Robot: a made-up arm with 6 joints.
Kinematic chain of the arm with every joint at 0, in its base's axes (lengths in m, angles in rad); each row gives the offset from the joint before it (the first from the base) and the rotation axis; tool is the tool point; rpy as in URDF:
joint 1: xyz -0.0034 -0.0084 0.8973 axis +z
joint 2: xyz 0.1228 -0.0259 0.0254 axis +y
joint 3: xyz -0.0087 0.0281 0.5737 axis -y
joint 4: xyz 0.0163 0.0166 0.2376 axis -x
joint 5: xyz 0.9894 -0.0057 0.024 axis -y
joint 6: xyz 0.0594 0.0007 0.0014 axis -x
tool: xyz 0.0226 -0.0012 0.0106 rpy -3.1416 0 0
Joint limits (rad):
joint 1: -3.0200..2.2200
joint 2: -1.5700..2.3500
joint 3: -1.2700..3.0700
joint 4: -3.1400..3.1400
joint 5: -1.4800..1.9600
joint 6: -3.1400..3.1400
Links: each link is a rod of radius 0.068 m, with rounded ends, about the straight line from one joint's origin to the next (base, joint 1, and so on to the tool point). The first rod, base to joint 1, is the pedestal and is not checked.
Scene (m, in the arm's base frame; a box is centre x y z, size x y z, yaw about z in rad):
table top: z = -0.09
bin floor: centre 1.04 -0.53 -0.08 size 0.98 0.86 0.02 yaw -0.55
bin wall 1: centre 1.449 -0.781 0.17 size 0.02 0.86 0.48 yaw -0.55
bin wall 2: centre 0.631 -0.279 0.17 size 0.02 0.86 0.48 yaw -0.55
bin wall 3: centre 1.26 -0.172 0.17 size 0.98 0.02 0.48 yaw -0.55
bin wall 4: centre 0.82 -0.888 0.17 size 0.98 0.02 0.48 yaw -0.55
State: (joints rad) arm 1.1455 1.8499 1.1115 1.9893 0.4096 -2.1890
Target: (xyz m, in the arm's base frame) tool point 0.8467 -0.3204 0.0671
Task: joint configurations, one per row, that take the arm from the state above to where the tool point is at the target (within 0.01 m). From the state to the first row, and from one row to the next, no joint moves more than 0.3 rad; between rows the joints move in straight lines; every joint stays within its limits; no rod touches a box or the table.
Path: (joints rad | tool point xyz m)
1: 0.9186 1.6001 0.8200 2.0217 0.4447 -2.1891 | 0.9244 1.3271 0.3138
2: 0.6918 1.3503 0.5285 2.0542 0.4798 -2.1892 | 1.1654 1.0573 0.4165
3: 0.4649 1.1005 0.2371 2.0866 0.5148 -2.1893 | 1.3020 0.7323 0.5123
4: 0.2381 0.8506 -0.0544 2.1191 0.5499 -2.1894 | 1.3237 0.3944 0.5930
5: 0.0112 0.6008 -0.3459 2.1515 0.5850 -2.1895 | 1.2379 0.0853 0.6512
6: -0.2156 0.3510 -0.6374 2.1839 0.6201 -2.1896 | 1.0676 -0.1600 0.6813
7: -0.4425 0.1012 -0.9289 2.2164 0.6552 -2.1897 | 0.8467 -0.3204 0.6795
8: -0.4399 0.3744 -0.7837 2.1957 0.6086 -2.1925 | 0.8884 -0.3397 0.5579
9: -0.4374 0.6476 -0.6385 2.1749 0.5620 -2.1954 | 0.9071 -0.3483 0.4104
10: -0.4349 0.9208 -0.4933 2.1542 0.5155 -2.1983 | 0.8952 -0.3427 0.2438
11: -0.4324 1.1940 -0.3481 2.1335 0.4689 -2.2011 | 0.8467 -0.3205 0.0671

